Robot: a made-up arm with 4 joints. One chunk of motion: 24 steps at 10 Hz.
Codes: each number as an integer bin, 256 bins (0 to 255) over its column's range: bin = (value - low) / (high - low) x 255, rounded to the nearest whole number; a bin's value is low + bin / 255 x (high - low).
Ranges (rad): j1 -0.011..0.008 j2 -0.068..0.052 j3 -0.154..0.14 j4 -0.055..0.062
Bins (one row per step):
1: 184 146 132 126
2: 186 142 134 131
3: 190 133 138 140
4: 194 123 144 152
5: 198 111 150 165
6: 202 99 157 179
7: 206 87 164 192
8: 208 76 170 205
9: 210 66 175 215
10: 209 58 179 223
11: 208 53 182 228
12: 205 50 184 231
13: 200 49 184 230
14: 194 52 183 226
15: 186 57 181 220
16: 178 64 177 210
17: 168 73 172 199
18: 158 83 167 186
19: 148 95 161 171
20: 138 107 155 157
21: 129 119 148 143
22: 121 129 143 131
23: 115 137 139 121
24: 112 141 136 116
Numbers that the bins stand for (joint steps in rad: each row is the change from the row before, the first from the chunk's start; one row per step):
1: 0.00271 0.00071 -0.00181 0.00281
2: 0.00286 -0.00118 0.00049 0.00511
3: 0.00316 -0.00541 0.00511 0.00924
4: 0.00345 -0.01012 0.01202 0.01474
5: 0.00375 -0.01576 0.01894 0.02071
6: 0.00405 -0.02141 0.02701 0.02713
7: 0.00435 -0.02706 0.03508 0.03309
8: 0.00450 -0.03224 0.04200 0.03906
9: 0.00465 -0.03694 0.04776 0.04365
10: 0.00457 -0.04071 0.05238 0.04732
11: 0.00450 -0.04306 0.05584 0.04961
12: 0.00427 -0.04447 0.05814 0.05099
13: 0.00390 -0.04494 0.05814 0.05053
14: 0.00345 -0.04353 0.05699 0.04869
15: 0.00286 -0.04118 0.05468 0.04594
16: 0.00226 -0.03788 0.05007 0.04135
17: 0.00152 -0.03365 0.04431 0.03631
18: 0.00077 -0.02894 0.03854 0.03034
19: 0.00003 -0.02329 0.03162 0.02346
20: -0.00072 -0.01765 0.02471 0.01704
21: -0.00139 -0.01200 0.01664 0.01061
22: -0.00198 -0.00729 0.01087 0.00511
23: -0.00243 -0.00353 0.00626 0.00052
24: -0.00265 -0.00165 0.00280 -0.00178

